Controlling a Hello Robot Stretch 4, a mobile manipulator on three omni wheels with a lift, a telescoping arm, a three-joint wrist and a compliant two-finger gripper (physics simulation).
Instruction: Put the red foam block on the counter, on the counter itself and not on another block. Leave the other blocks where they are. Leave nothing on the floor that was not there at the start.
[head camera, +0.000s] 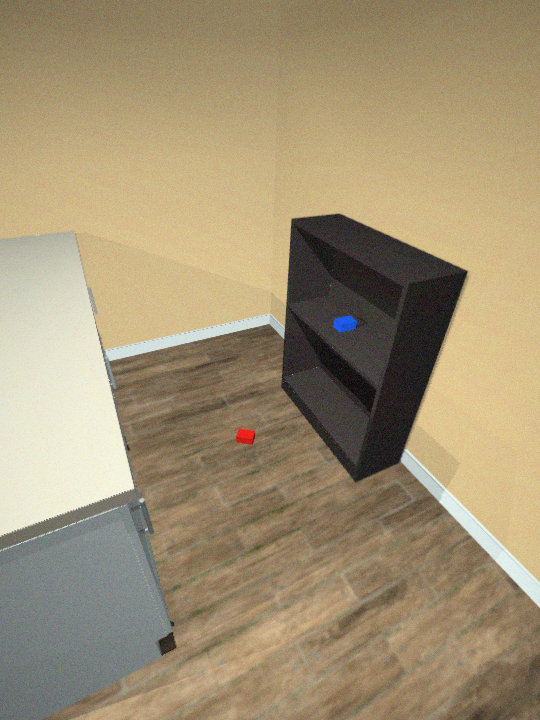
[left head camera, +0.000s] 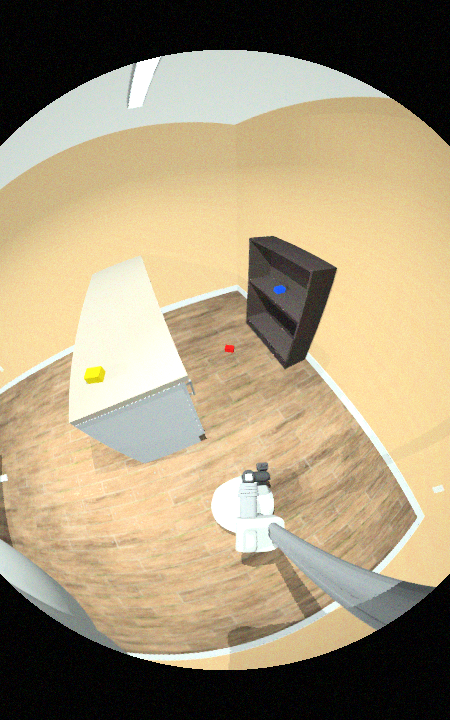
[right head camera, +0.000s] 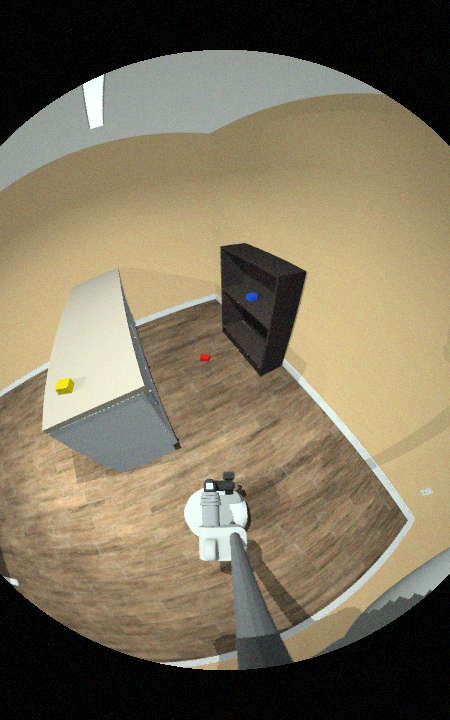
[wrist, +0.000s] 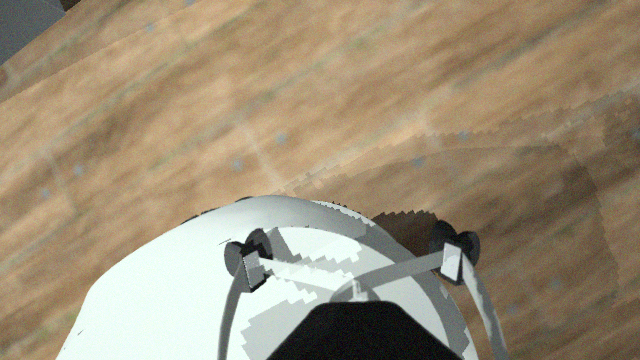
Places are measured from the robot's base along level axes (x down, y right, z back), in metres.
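Where they show: gripper, fingertip midpoint: (wrist: 349, 246).
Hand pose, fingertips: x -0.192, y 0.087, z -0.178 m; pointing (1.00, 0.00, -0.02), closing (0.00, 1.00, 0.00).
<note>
Each offset is from my fingertips to the top centre of the thing. "spot": to the spot under its first point. Level surfaces: height alone.
The red foam block {dx +0.174, dy -0.191, dz -1.307 m} (head camera: 245, 436) (left head camera: 229, 348) (right head camera: 204, 357) lies on the wood floor between the counter and the dark shelf unit. The counter {dx -0.690 m} (head camera: 52, 378) (left head camera: 127, 329) (right head camera: 95, 339) has a cream top and grey sides and stands to the left. A yellow block {dx -0.735, dy -0.800, dz -0.332 m} (left head camera: 94, 374) (right head camera: 64, 386) sits on the counter's near part. A blue block {dx -0.438, dy +0.292, dz -1.502 m} (head camera: 345, 323) (left head camera: 279, 289) (right head camera: 251, 296) sits on the shelf unit's middle board. My gripper (wrist: 349, 246) is open and empty over my white base, well apart from the red block. The red block does not show in the wrist view.
The dark shelf unit {spot: dx -0.478, dy +0.524, dz -1.124 m} (head camera: 419, 360) (left head camera: 316, 313) (right head camera: 288, 318) stands against the right wall, its open side facing the counter. Handles {spot: dx -0.061, dy -0.528, dz -0.671 m} (head camera: 142, 516) stick out from the counter's right side. The counter's near corner stands ahead and left of my base (left head camera: 225, 504) (right head camera: 193, 512).
</note>
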